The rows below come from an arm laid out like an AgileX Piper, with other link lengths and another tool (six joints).
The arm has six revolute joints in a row. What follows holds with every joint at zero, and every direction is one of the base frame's. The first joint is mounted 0.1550 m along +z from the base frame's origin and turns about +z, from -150.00 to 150.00 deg. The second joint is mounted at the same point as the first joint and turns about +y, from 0.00 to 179.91 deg. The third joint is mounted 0.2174 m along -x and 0.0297 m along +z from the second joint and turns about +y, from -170.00 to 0.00 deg. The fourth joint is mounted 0.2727 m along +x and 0.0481 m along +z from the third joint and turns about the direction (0.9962, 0, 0.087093), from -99.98 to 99.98 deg. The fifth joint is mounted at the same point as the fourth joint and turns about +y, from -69.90 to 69.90 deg. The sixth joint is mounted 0.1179 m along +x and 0.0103 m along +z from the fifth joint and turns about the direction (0.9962, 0, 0.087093), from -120.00 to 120.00 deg. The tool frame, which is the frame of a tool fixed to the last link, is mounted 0.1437 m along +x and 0.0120 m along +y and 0.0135 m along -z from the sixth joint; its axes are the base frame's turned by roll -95.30, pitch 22.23 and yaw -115.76 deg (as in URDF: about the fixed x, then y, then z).
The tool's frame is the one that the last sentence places.
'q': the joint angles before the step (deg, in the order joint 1, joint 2, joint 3, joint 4, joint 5, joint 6). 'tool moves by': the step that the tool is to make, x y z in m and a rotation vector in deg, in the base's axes. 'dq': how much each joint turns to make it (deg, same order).
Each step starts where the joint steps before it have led.
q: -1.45 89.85 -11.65 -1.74 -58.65 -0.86
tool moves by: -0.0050 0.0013 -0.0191 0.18 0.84 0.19
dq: 0.05 7.18 -0.51 -0.10 -5.83 0.01
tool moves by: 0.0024 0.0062 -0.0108 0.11 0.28 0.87
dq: 1.04 5.14 -1.79 0.19 -3.06 -0.02
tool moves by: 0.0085 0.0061 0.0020 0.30 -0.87 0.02
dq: 2.30 1.57 -1.89 2.30 -0.55 0.01
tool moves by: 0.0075 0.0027 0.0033 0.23 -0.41 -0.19
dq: 1.15 0.04 -1.48 1.35 1.02 0.00
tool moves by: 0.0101 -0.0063 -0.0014 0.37 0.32 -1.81
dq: 0.12 1.15 -2.46 1.97 1.61 -0.01
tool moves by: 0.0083 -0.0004 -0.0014 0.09 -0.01 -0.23
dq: -0.01 1.49 -2.14 0.23 0.63 0.00
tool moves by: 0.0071 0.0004 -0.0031 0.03 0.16 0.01
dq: -0.03 1.73 -2.02 -0.04 0.45 0.01
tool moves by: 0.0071 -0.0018 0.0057 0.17 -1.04 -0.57
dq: 0.03 0.14 -1.20 0.61 0.01 -0.01
